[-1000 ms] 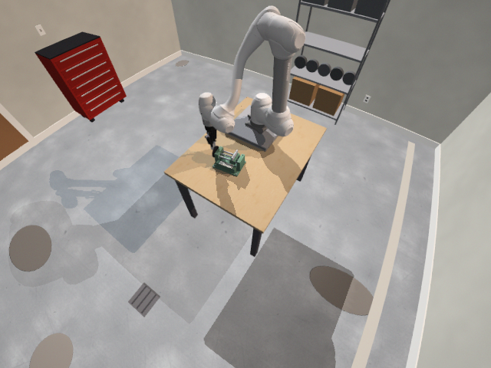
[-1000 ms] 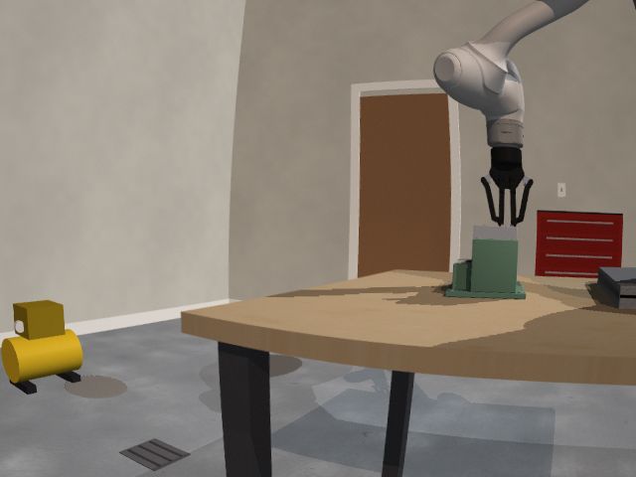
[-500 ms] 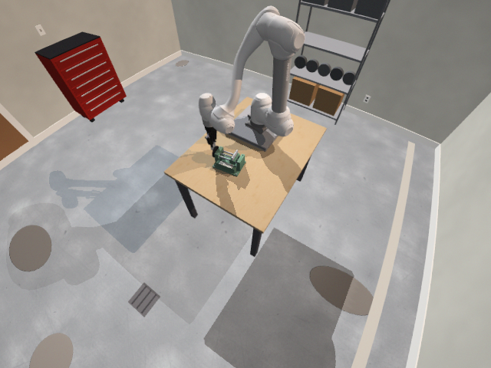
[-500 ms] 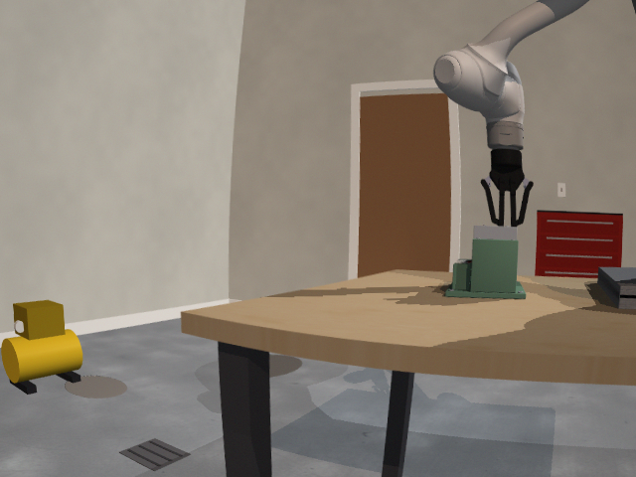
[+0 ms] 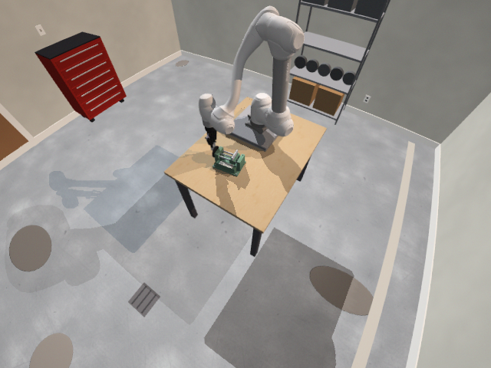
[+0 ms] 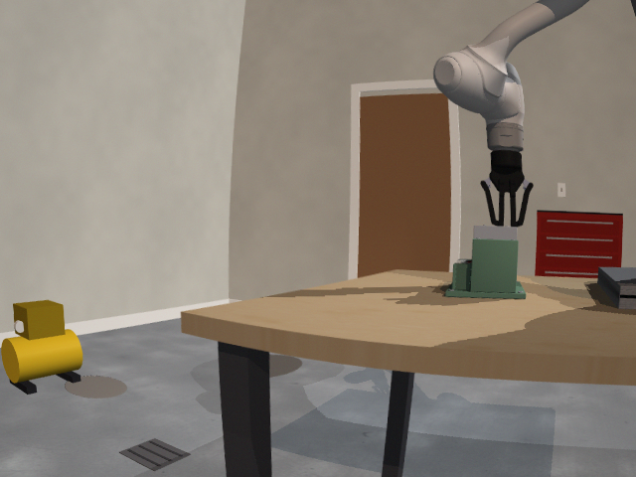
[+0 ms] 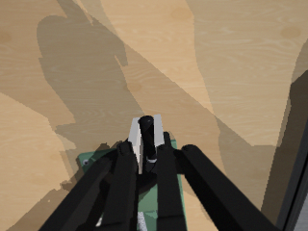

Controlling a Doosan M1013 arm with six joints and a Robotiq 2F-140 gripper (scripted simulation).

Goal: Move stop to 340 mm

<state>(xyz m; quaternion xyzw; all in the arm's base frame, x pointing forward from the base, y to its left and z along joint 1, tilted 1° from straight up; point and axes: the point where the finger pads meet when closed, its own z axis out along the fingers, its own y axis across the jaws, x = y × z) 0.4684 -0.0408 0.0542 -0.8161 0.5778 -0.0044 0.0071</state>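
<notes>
The black handwheel handle is 1 cm to the left of my hand and 2 cm below it. The rest, counted from my hand: grey stop block 2 cm behind, 19 cm to the left.
</notes>
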